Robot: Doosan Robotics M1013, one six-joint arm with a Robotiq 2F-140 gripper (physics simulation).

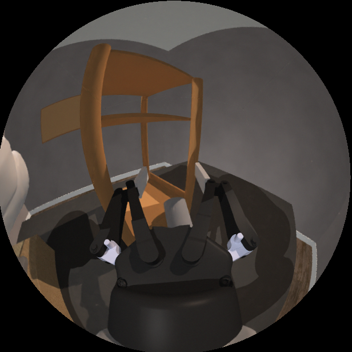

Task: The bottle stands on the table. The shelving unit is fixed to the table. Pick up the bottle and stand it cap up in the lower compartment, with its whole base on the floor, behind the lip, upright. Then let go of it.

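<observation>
My gripper (pixel 170 170) is open, with no object between its fingertips, in front of the shelving unit's lower opening. The orange shelving unit (pixel 91 115) stands at the left and centre, with its middle shelf (pixel 145 118) above the fingertips and its lower floor (pixel 146 197) behind and below them. A grey, cylindrical part of the bottle (pixel 178 212) shows low between the finger linkages, at the right front of the lower floor. It looks tipped over, with its rounded end away from me. Its neck and cap are hidden behind the gripper body, so its exact pose and contact with the lip cannot be told.
The unit's right post (pixel 196 120) rises close behind the right fingertip, and its thick left post stands left of the fingers. The dark table top (pixel 272 225) extends to the right. A tan panel (pixel 60 119) shows at the left, above a pale rounded object (pixel 17 182).
</observation>
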